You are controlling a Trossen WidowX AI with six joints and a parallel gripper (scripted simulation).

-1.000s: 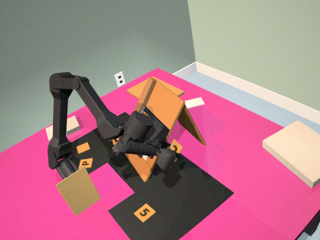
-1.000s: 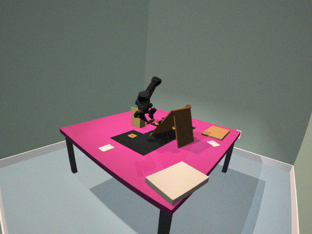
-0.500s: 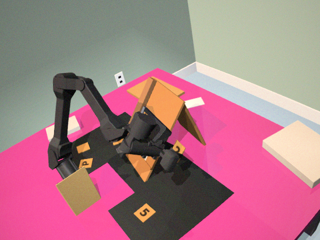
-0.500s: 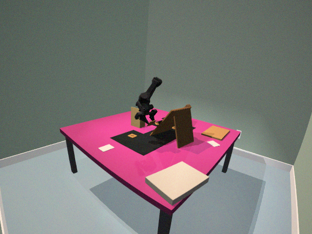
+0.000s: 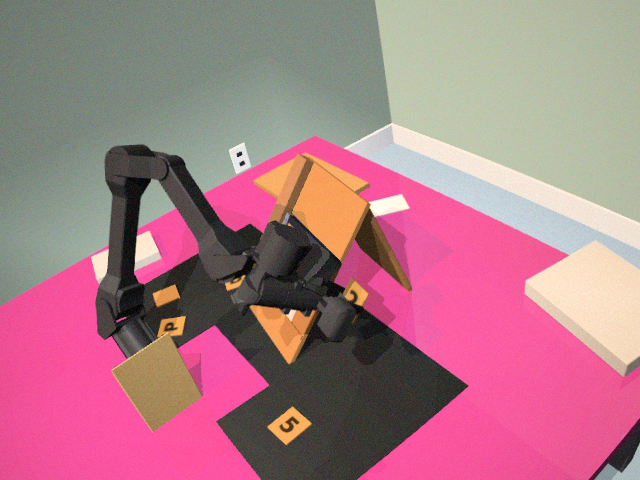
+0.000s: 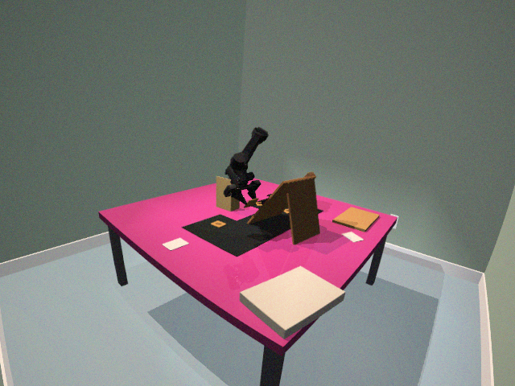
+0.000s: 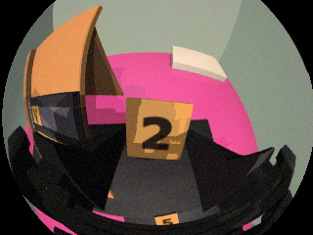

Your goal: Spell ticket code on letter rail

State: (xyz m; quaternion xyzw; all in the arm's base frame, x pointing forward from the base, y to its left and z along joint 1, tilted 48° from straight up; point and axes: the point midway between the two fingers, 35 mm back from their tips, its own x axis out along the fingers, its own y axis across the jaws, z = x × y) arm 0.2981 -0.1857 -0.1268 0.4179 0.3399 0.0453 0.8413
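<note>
Now: gripper tip 2 cm past the white ticket, 18 cm to the right of it and 8 cm above it. Also, from my gripper tip: white block (19 cm behind, 74 cm to the left, 15 cm below); then orange flat panel (35 cm ahead, 59 cm to the left, 16 cm below); then black mat (12 cm behind, 21 cm to the left, 17 cm below).
</note>
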